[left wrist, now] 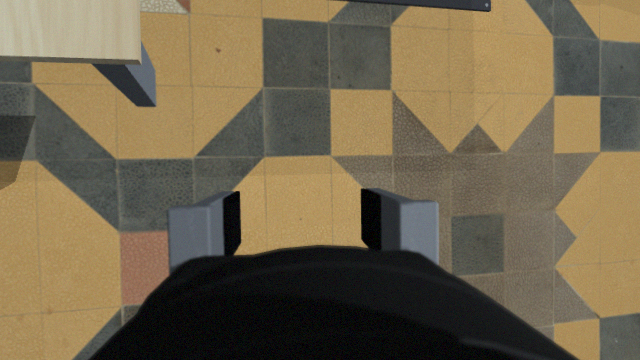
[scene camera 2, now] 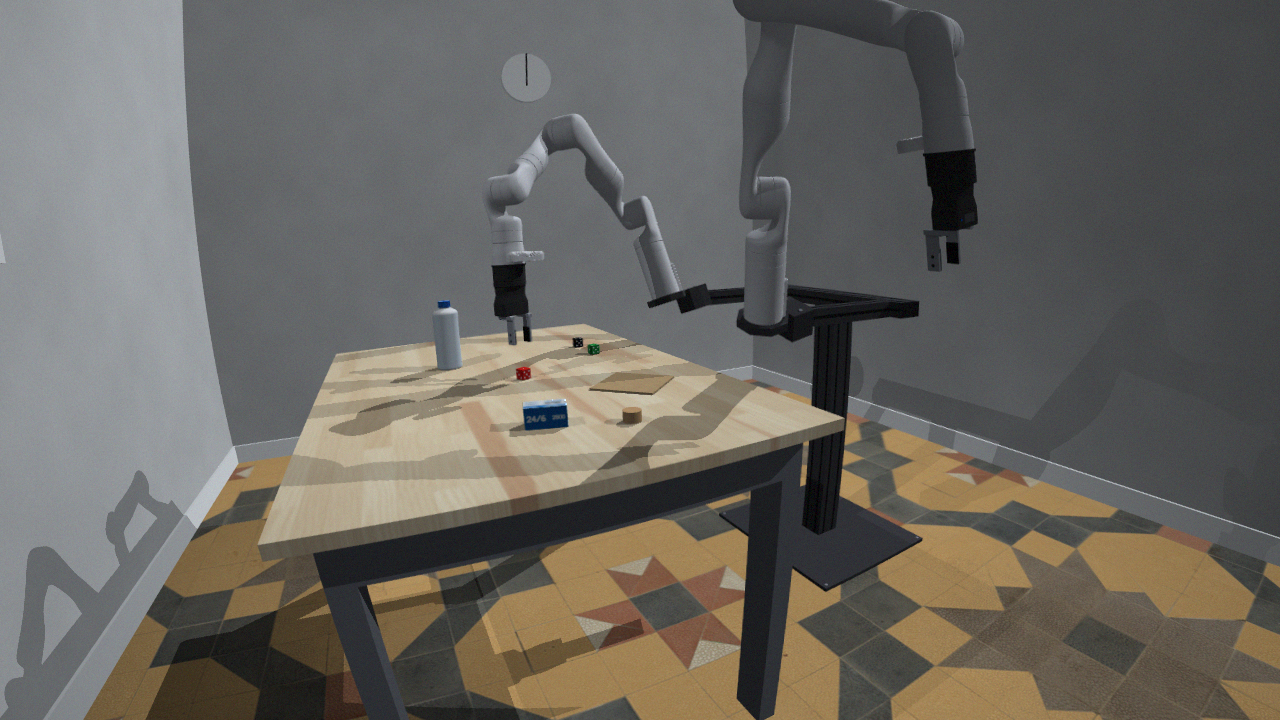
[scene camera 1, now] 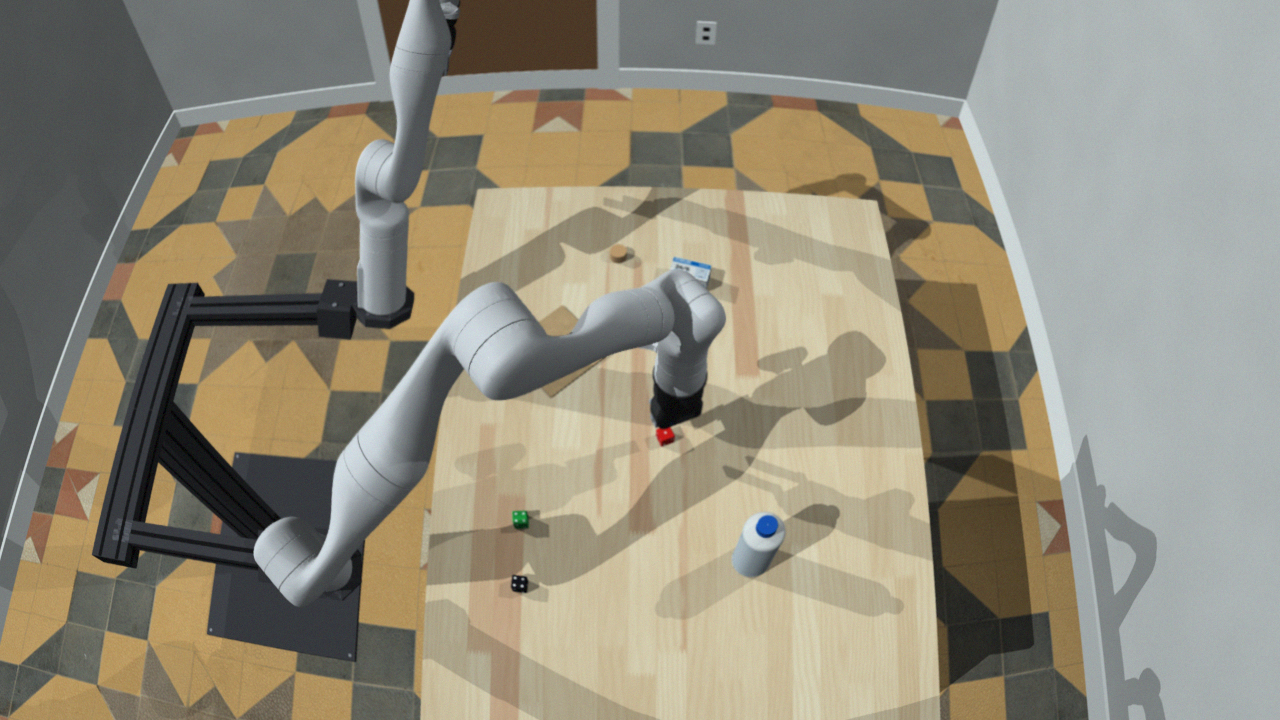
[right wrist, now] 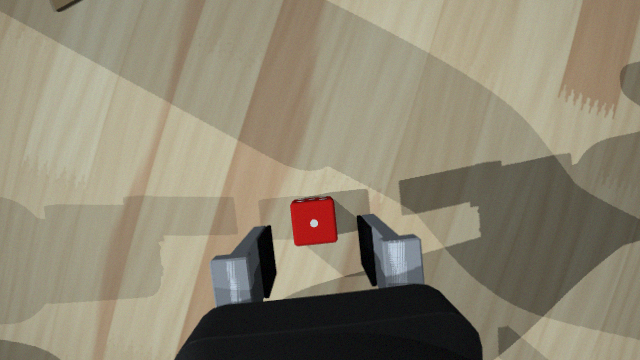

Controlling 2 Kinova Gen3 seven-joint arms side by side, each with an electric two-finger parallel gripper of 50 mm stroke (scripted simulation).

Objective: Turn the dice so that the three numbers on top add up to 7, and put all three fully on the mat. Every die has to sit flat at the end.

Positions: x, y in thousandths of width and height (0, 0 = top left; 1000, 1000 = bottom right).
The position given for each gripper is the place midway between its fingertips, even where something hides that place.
In view: the left gripper (scene camera 2: 738, 370), the right gripper (scene camera 2: 407, 477), a brown square mat (scene camera 2: 507, 534), a staples box (scene camera 2: 427, 576), a red die (right wrist: 490, 610) and a white bottle (scene camera 1: 593, 753).
The brown square mat is seen too in scene camera 1 (scene camera 1: 438, 448). The white bottle is seen too in scene camera 2 (scene camera 2: 348, 444). The left gripper shows as well in the left wrist view (left wrist: 471, 599). The left wrist view misses the brown square mat: it is out of frame. The left wrist view misses the staples box: it is out of frame.
